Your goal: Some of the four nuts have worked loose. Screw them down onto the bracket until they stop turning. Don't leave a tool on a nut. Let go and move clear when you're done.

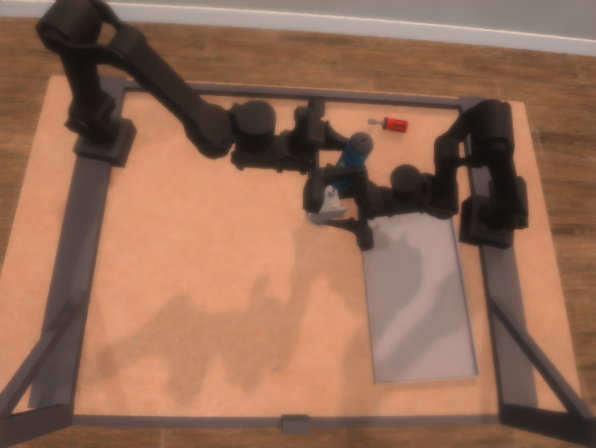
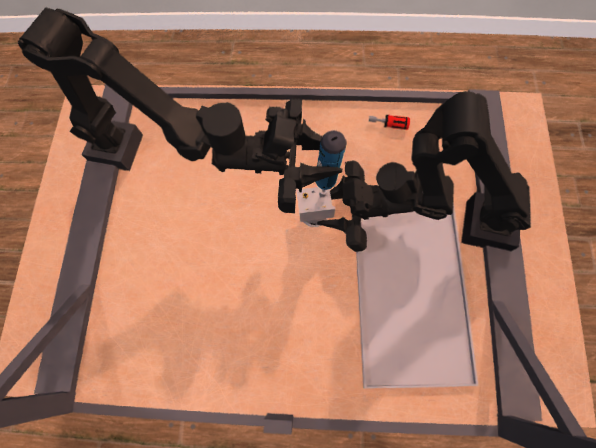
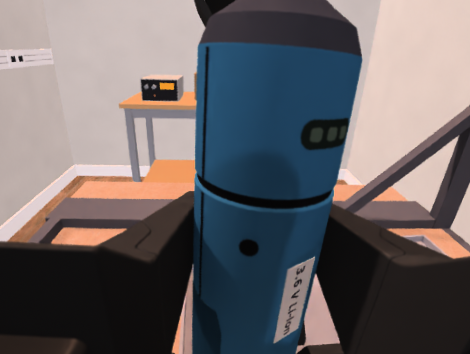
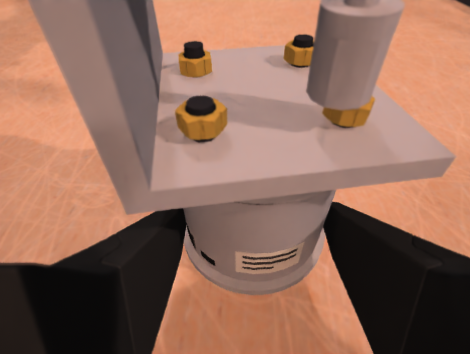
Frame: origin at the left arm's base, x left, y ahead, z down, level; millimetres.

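Seen in the pictures: left gripper, fingertip midpoint: (image 1: 364, 159) (image 2: 342, 158) (image 3: 251, 204); right gripper, fingertip midpoint: (image 4: 254, 212); left arm's base, link origin: (image 1: 102, 134) (image 2: 108, 139); right arm's base, link origin: (image 1: 493, 219) (image 2: 497, 218).
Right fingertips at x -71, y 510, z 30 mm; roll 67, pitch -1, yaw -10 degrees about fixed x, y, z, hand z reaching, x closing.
Offsets run from my right fingertips to a thing's top centre. "spot": to the spot under its first point.
My left gripper (image 1: 354, 159) (image 2: 330, 157) (image 3: 251, 204) is shut on an upright, slightly tilted blue power driver (image 2: 327, 172) (image 3: 260, 150) above the bracket. Its grey socket {spot: dx +17, dy +13, dz -65 mm} (image 4: 352, 60) is over the near right nut {dx +21, dy +4, dz -54 mm} (image 4: 347, 117), whose lower part shows; I cannot tell how far it is seated. The near left nut {dx -12, dy +16, dz -54 mm} (image 4: 201, 120), far left nut {dx -24, dy -18, dz -52 mm} (image 4: 195, 65) and far right nut {dx +10, dy -29, dz -54 mm} (image 4: 299, 53) sit on black studs on the grey bracket (image 4: 250, 155) (image 2: 317, 206). My right gripper (image 4: 254, 212) is shut on the round grey base (image 4: 267, 230) under the bracket.
A red-handled tool {dx +258, dy +124, dz -11 mm} (image 1: 396, 125) (image 2: 397, 122) lies at the back right. A shallow grey tray {dx -111, dy +219, dz +3 mm} (image 1: 410, 345) (image 2: 415, 360) lies right of the bracket, in front of the right arm. Both arms come close together at the bracket. Dark frame rails edge the table.
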